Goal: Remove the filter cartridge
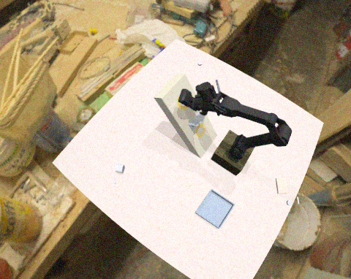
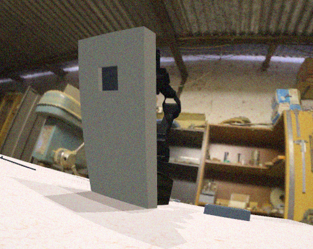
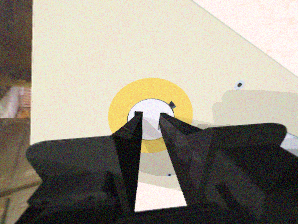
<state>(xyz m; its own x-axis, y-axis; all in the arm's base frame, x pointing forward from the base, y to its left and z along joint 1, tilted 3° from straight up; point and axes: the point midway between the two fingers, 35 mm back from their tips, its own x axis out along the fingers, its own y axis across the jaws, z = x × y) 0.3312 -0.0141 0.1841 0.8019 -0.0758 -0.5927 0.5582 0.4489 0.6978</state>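
Now: gripper tip 1 cm short of the round white filter cartridge and 1 cm above it. From my gripper tip the other things lie so: blue tray 40 cm behind, 31 cm to the left, 27 cm below; then pale card 69 cm behind, 27 cm below; then grey bracket 9 cm below, 9 cm behind, 1 cm to the left.
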